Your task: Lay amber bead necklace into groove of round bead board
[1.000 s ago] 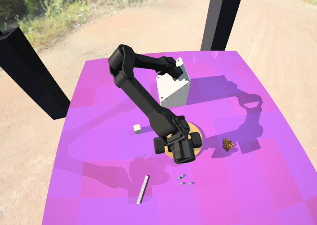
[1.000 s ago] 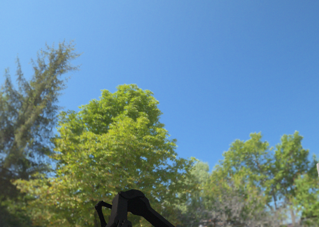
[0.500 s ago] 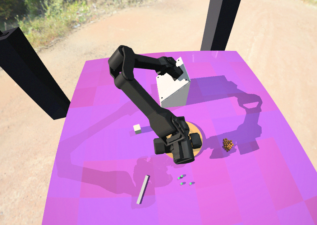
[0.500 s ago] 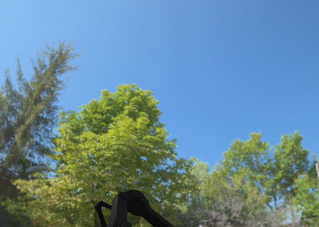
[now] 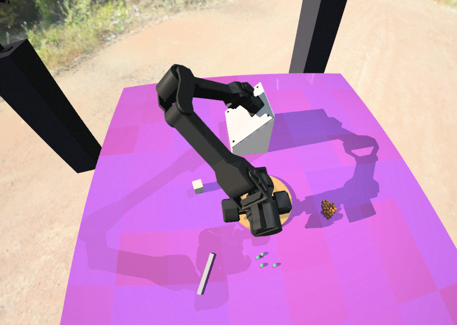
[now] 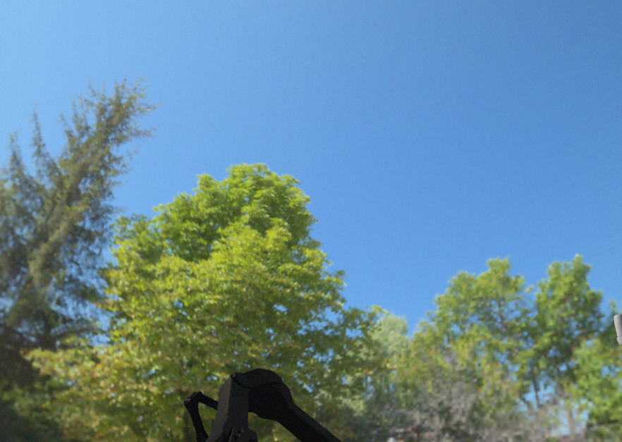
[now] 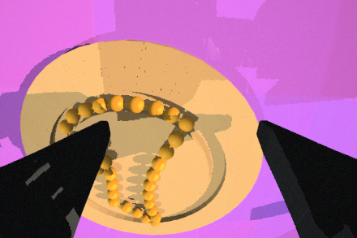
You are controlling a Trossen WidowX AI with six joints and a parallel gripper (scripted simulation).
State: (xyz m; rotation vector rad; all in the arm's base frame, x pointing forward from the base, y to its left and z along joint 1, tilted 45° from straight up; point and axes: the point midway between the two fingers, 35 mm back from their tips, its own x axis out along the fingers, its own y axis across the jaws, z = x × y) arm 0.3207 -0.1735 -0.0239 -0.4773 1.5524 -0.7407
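Now: gripper tip 5 cm past the round tan bead board, 4 cm to the right of it and 1 cm above it. The rest, counted from my gripper tip: small cream cube (15 cm to the right, 15 cm behind); white bar (18 cm to the right, 12 cm ahead, 2 cm below).
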